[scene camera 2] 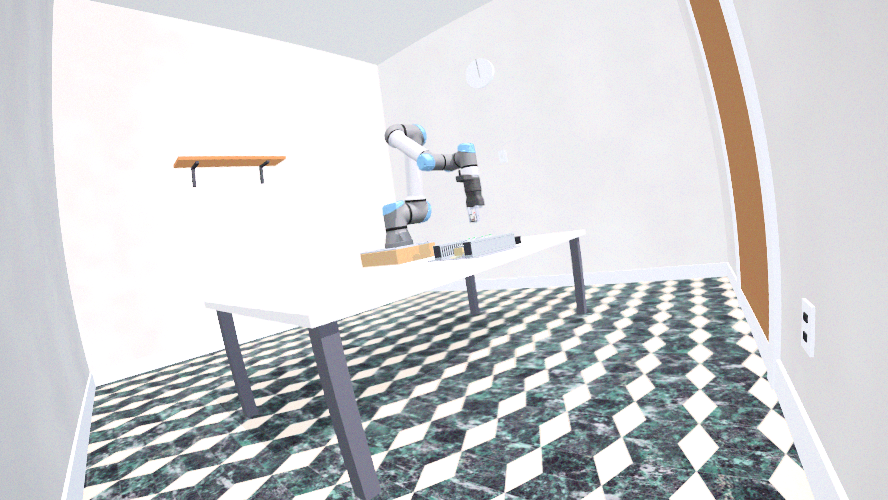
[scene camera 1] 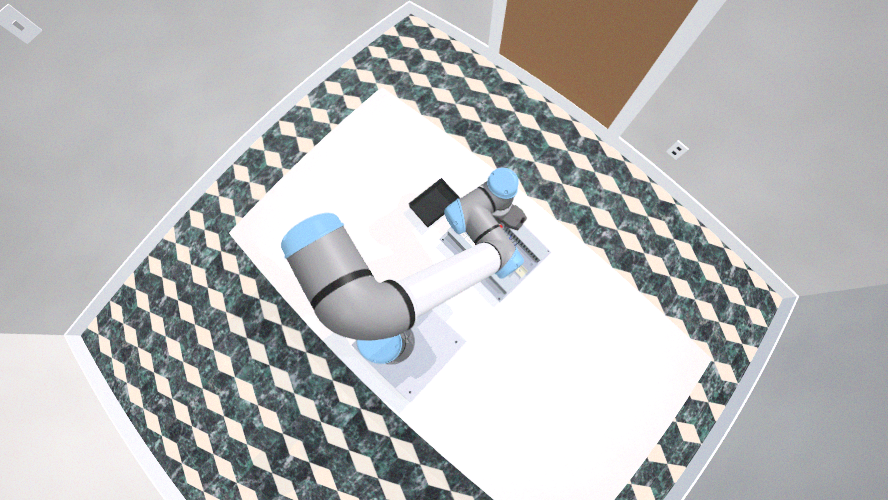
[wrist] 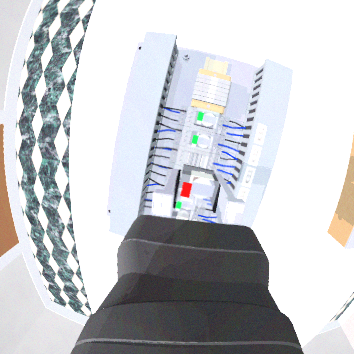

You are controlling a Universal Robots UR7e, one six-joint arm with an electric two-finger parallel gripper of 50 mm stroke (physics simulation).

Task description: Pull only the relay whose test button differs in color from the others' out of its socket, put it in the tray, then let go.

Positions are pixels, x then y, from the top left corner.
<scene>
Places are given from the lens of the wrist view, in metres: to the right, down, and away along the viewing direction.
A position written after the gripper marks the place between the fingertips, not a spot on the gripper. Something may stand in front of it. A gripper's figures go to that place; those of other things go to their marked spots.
gripper (wrist: 194, 182): 0.02, 0.00, 0.16
relay (wrist: 197, 186): 0.02, 0.01, 0.13
grey panel (wrist: 184, 74): 0.02, -0.16, 0.26
The marked spots on the grey panel and the relay are 0.21 m apart.
</scene>
